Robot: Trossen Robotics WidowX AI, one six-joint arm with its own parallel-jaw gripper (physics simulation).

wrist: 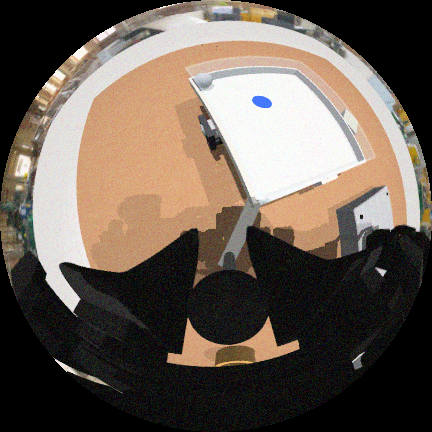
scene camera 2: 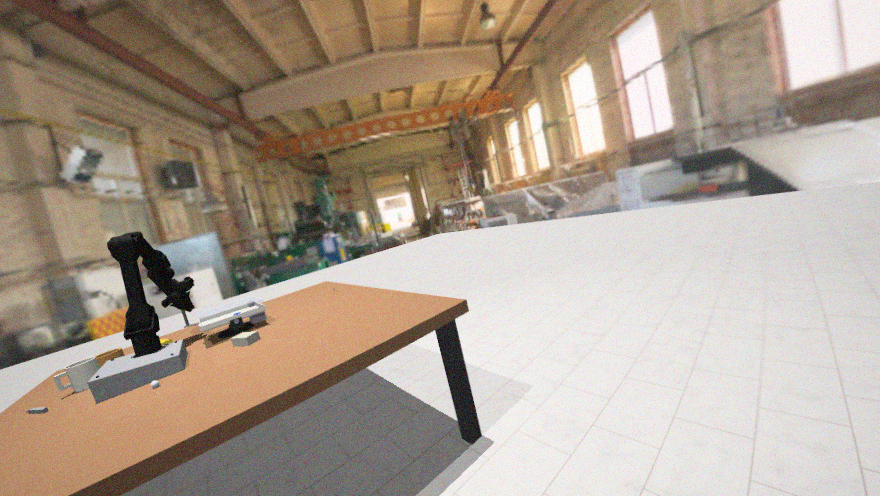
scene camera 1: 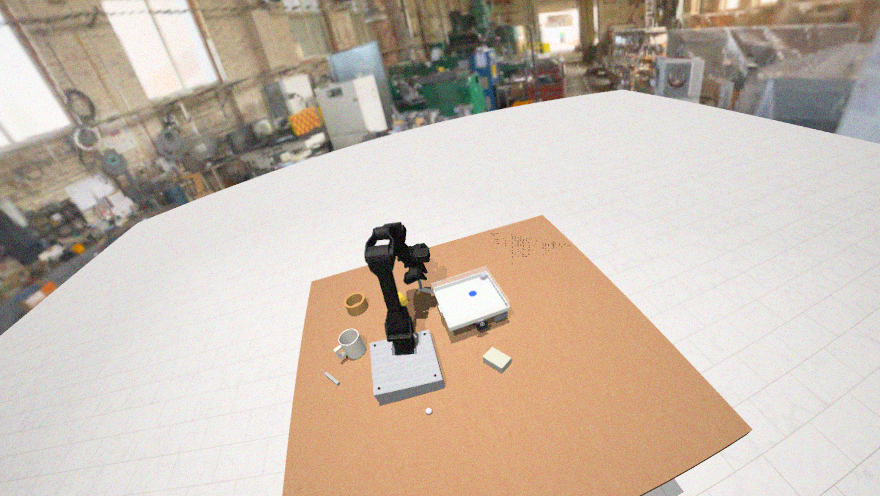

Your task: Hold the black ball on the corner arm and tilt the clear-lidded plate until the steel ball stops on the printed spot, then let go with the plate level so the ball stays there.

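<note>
The white plate has a clear lid and stands raised on a dark support. The steel ball lies in the corner diagonally opposite the grey corner arm, away from the blue printed spot. My gripper is shut on the black ball at the arm's end. The plate's exact tilt is hard to tell.
A pale block lies in front of the plate. A mug, an orange-brown ring-shaped cup, a yellow object, a grey stick and a small white ball are around my grey base.
</note>
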